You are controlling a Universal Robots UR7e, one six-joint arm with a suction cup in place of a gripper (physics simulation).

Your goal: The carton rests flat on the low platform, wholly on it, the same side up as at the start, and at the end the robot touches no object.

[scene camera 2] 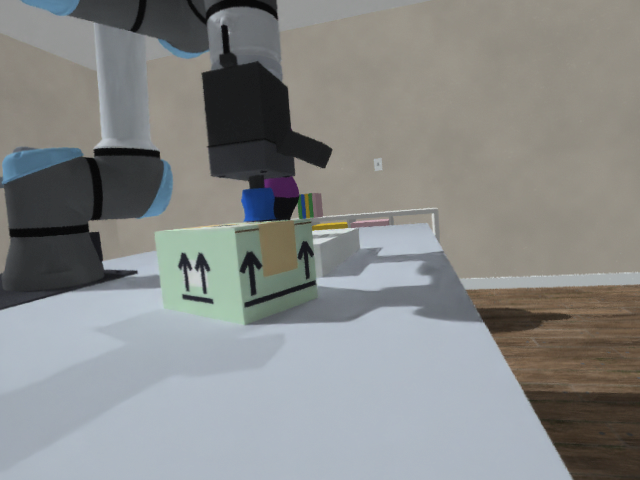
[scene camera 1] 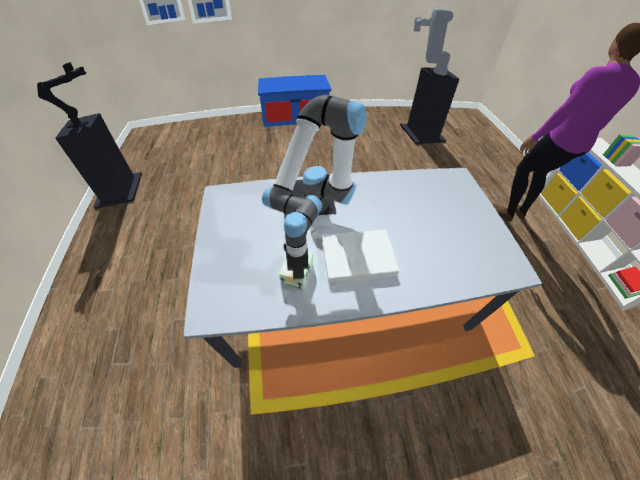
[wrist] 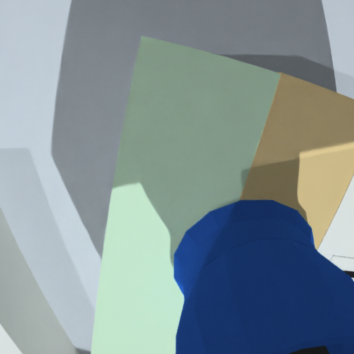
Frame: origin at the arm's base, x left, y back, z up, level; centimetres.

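Seen in the pictures: hand, its tool point: [scene camera 2: 260, 219]; arm's base, origin of its link: [scene camera 2: 56, 280].
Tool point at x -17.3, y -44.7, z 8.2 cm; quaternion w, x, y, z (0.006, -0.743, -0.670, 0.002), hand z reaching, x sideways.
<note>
Pixels of each thing's top centre, then the offset from my tool point to it. Level surfaces: height alone.
- pale green carton, centre of its top: [scene camera 2: 231, 225] [scene camera 1: 296, 263] dx -0.1, dy +3.4, dz -0.3 cm
- white low platform, centre of its top: [scene camera 2: 282, 237] [scene camera 1: 359, 252] dx +29.8, dy +5.8, dz -4.3 cm
- grey table, height of its surface: dz -9.1 cm
The pale green carton [scene camera 1: 292, 282] [scene camera 2: 202, 268] [wrist: 150, 125] stands flat on the table, its side arrows pointing up, with tan tape over its top. The white low platform [scene camera 1: 379, 253] [scene camera 2: 336, 248] lies beside it, to the right in the first scene view. My gripper, a blue suction cup [scene camera 2: 258, 206] [wrist: 245, 240], points straight down over the carton's top. Its rim looks very slightly above the top face, and I see no clear contact. It holds nothing. The arm hides part of the carton in the first scene view, and the cup covers part of its top in the wrist view.
The grey table [scene camera 1: 439, 222] [scene camera 2: 310, 387] bears the arm's base, the carton and the platform. A person [scene camera 1: 594, 113] in a purple top stands beyond the table's right side, near a white shelf unit with coloured boxes. A blue chest [scene camera 1: 294, 84] stands behind the table.
</note>
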